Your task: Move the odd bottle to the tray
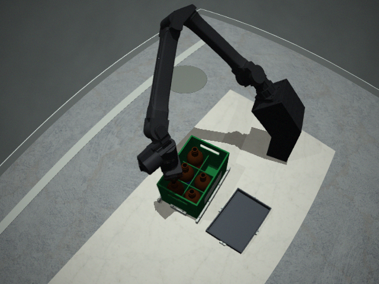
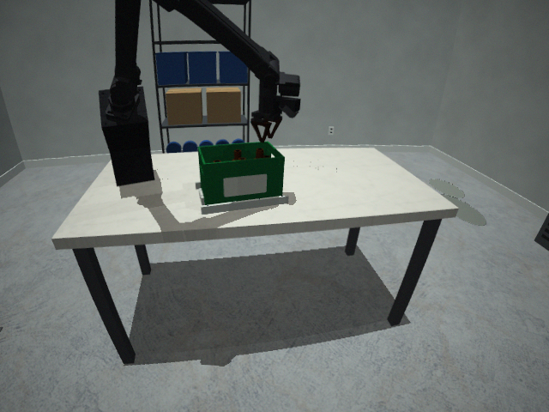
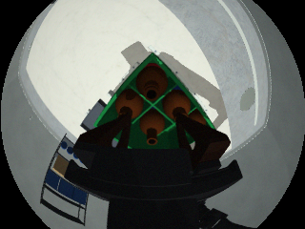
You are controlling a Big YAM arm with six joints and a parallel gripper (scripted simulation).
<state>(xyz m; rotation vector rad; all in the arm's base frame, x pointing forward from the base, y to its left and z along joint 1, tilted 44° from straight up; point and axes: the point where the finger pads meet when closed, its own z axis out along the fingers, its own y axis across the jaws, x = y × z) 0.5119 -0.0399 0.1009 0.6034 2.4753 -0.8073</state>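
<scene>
My gripper is now 9 cm past the crate, 2 cm to the right of it and 15 cm above it. Also, from my hand: tray: 9 cm behind, 29 cm to the left, 22 cm below.
</scene>
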